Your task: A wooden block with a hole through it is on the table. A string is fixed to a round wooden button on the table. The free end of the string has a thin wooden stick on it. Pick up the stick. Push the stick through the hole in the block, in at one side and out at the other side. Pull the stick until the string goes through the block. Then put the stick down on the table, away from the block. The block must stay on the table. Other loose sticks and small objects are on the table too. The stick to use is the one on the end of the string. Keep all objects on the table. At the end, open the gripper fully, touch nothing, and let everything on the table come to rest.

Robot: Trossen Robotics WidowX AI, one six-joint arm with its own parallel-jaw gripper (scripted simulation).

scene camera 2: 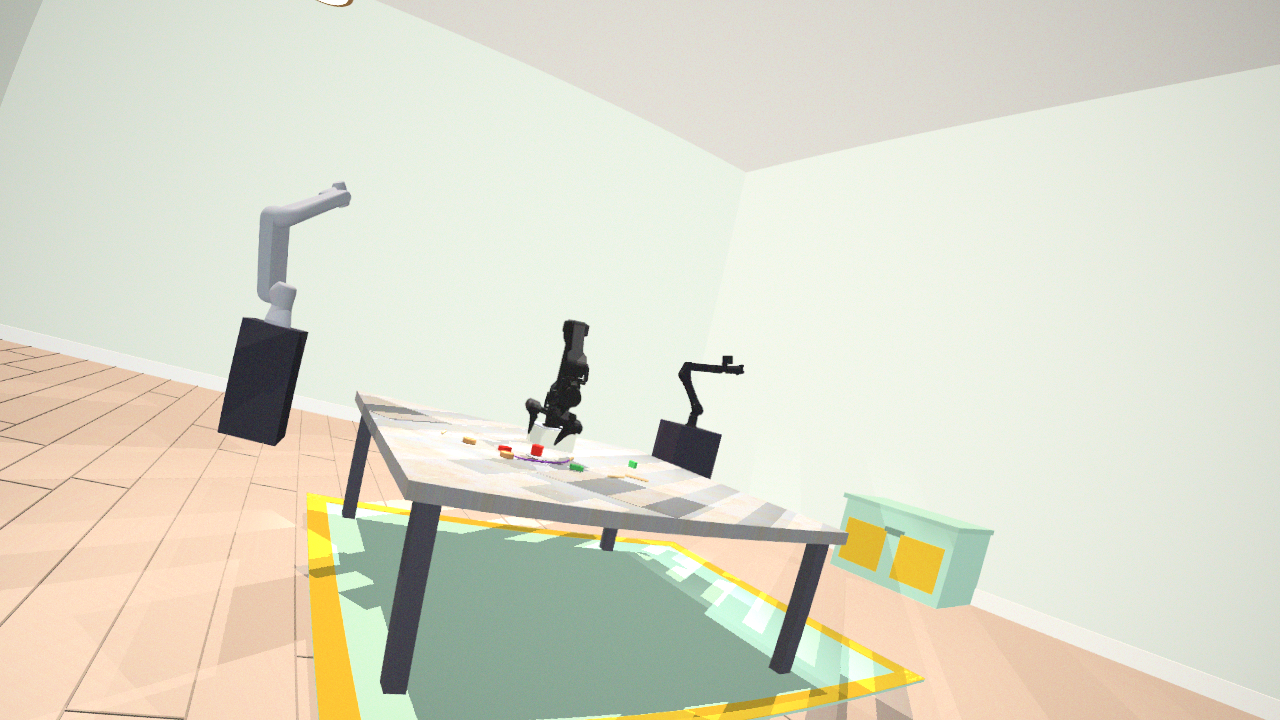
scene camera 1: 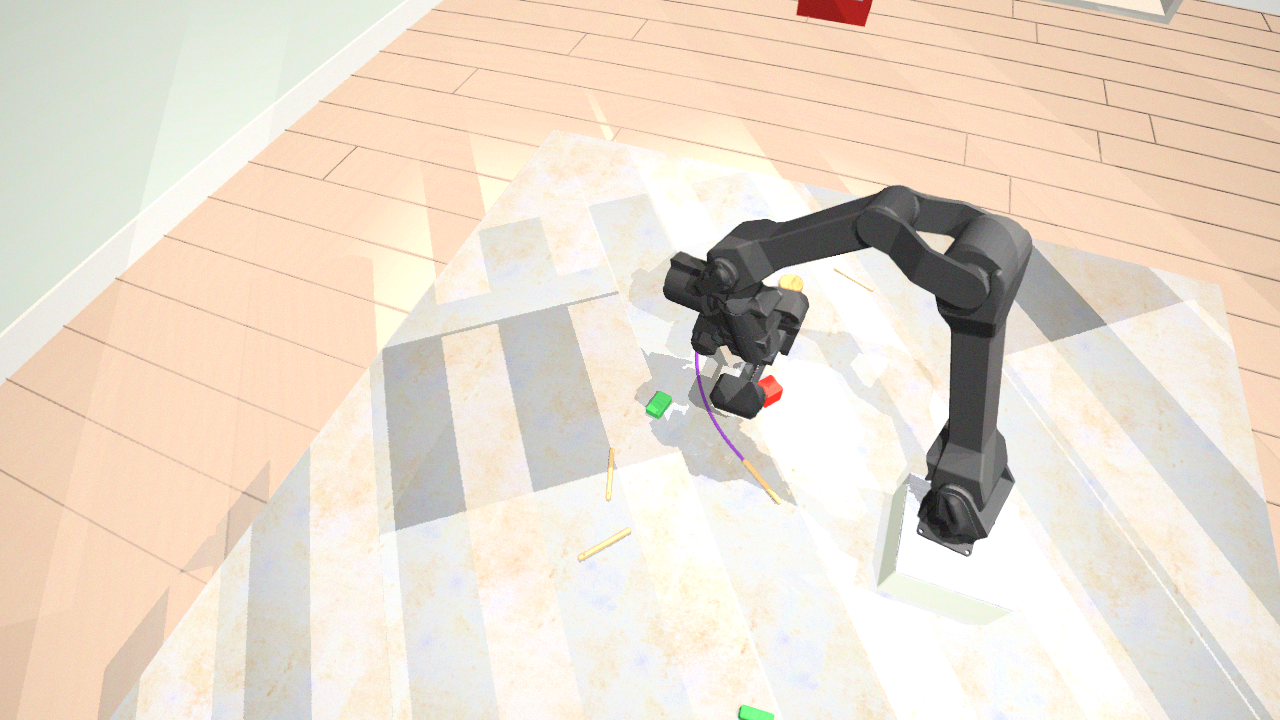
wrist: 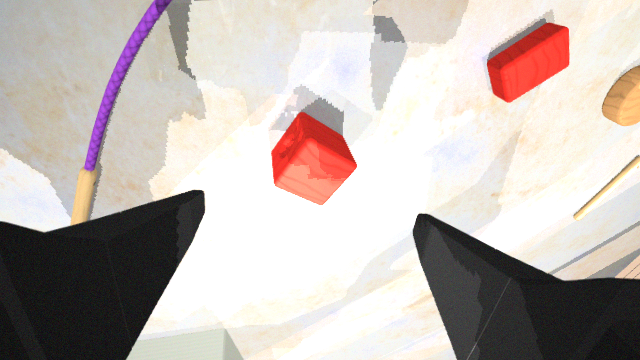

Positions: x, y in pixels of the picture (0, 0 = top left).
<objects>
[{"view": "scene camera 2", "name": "my gripper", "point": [541, 439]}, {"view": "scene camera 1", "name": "my gripper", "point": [771, 380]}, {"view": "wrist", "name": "my gripper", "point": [312, 212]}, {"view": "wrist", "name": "flat red block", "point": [544, 52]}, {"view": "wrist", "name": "thin stick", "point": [86, 180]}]
</objects>
